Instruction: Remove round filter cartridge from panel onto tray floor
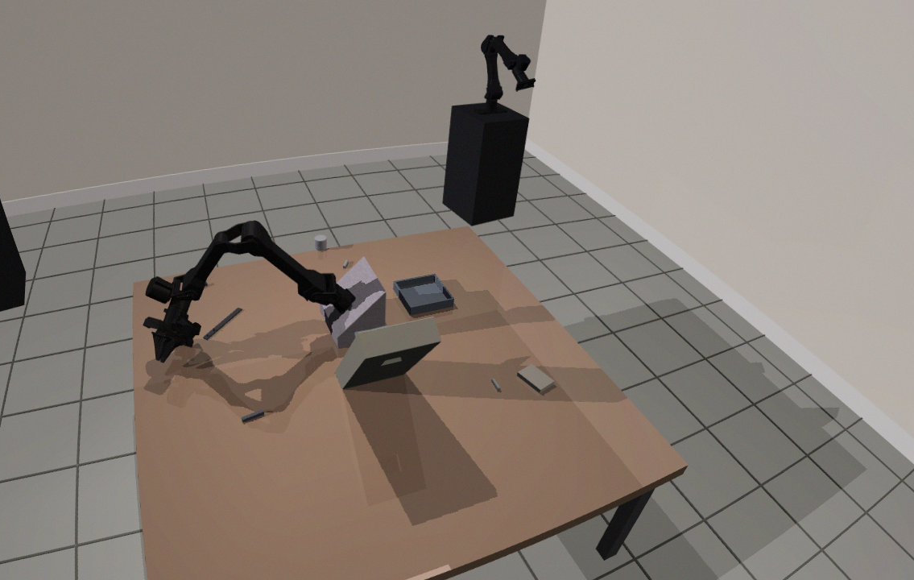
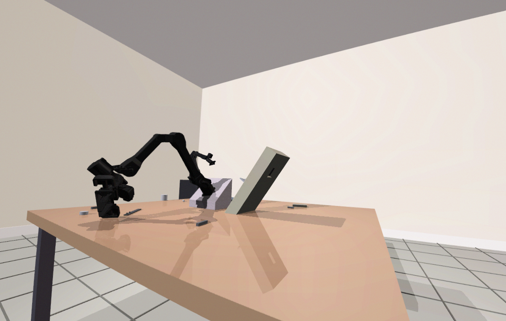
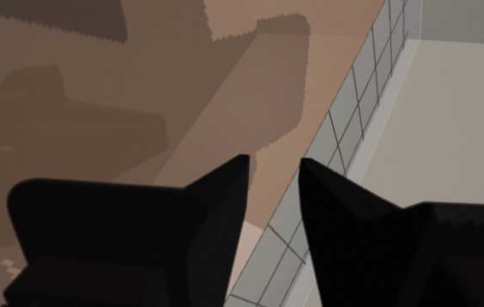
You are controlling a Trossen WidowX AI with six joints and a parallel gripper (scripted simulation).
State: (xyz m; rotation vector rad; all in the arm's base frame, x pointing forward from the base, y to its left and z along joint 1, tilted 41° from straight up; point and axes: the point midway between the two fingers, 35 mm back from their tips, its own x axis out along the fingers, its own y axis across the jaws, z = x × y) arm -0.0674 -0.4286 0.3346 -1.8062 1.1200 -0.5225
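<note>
My gripper tip is 41 cm short of the round filter cartridge, 51 cm to the right of it and 19 cm below it. The rest, counted from my gripper tip: dark tray (3 cm ahead, 85 cm to the left, 2 cm below); then pale block (51 cm ahead, 93 cm to the left, 3 cm below); then beige service panel (36 cm ahead, 52 cm to the left, 12 cm above).
</note>
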